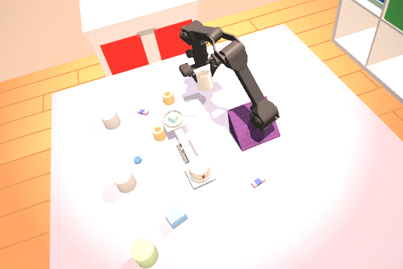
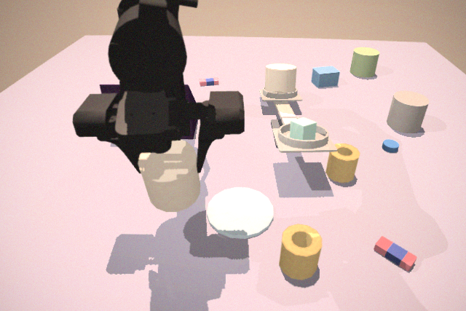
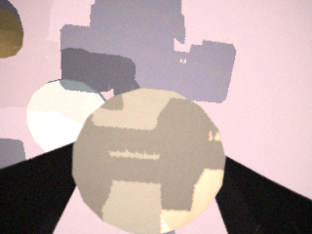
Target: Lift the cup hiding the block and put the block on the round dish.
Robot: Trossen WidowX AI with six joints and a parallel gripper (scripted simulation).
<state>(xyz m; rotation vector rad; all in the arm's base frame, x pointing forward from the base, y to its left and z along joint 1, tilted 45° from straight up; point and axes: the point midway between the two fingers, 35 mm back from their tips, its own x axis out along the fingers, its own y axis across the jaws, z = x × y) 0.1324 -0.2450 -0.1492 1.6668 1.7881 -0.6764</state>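
Right now my gripper tip is 18 cm short of the green block, 14 cm to the right of it and 2 cm above it. The rest, counted from my gripper tip: round dish (10 cm below, 9 cm ahead, 4 cm to the left); then cream cup (2 cm to the right, 1 cm below); then balance (26 cm to the left, 18 cm ahead, 7 cm below).
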